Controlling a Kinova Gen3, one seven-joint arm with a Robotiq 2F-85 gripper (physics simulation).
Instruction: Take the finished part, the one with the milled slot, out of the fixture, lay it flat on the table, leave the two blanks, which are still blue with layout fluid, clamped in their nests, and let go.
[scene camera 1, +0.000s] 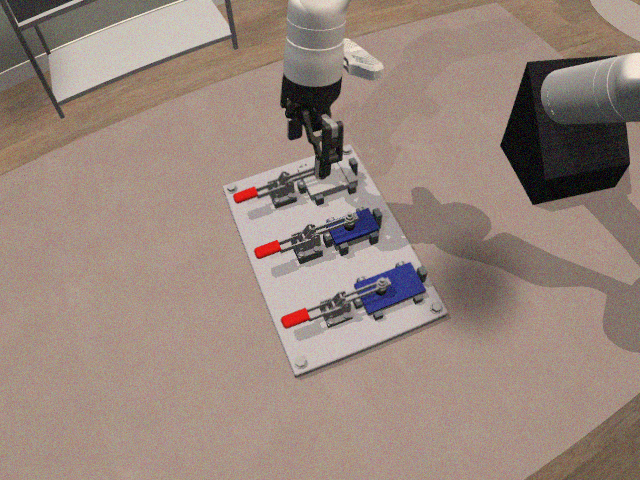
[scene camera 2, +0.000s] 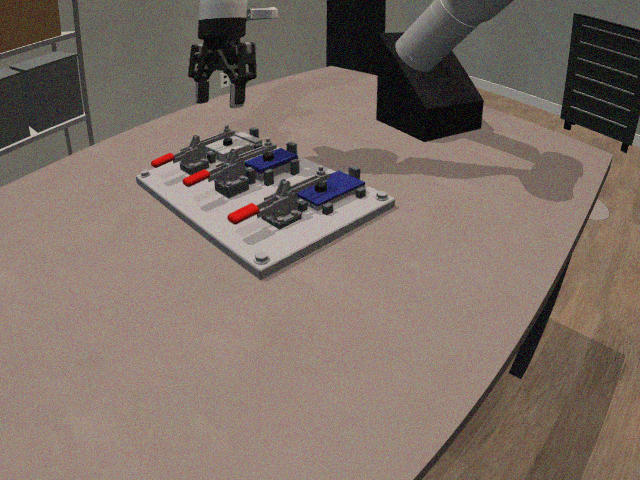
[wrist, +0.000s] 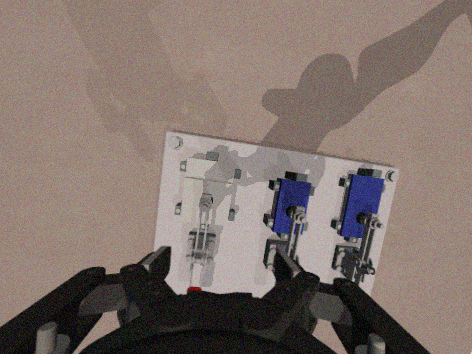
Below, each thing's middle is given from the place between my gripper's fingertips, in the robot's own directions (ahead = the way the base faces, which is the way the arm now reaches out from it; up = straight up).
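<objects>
Finished part (scene camera 1: 341, 175): my gripper 90 mm above it, 40 mm past it, 20 mm to the left of it. Fixture plate (scene camera 1: 286, 286): 110 mm below my hand, 90 mm to the left of it.
</objects>
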